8 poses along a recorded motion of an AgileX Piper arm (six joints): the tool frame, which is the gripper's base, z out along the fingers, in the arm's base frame.
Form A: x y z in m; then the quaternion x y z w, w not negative.
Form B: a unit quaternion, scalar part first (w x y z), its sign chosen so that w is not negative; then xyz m. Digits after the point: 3 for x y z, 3 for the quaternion.
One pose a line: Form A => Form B
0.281 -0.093 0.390 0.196 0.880 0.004 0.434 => 0.434 0.196 0.880 0.004 0.281 -0.093 0.390
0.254 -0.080 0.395 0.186 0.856 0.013 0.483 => 0.483 0.186 0.856 0.013 0.254 -0.080 0.395
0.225 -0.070 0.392 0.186 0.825 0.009 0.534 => 0.534 0.186 0.825 0.009 0.225 -0.070 0.392
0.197 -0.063 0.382 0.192 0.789 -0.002 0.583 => 0.583 0.192 0.789 -0.002 0.197 -0.063 0.382
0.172 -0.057 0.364 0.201 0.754 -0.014 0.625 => 0.625 0.201 0.754 -0.014 0.172 -0.057 0.364
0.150 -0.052 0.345 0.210 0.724 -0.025 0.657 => 0.657 0.210 0.724 -0.025 0.150 -0.052 0.345
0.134 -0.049 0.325 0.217 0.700 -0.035 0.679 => 0.679 0.217 0.700 -0.035 0.134 -0.049 0.325
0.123 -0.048 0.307 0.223 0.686 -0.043 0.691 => 0.691 0.223 0.686 -0.043 0.123 -0.048 0.307
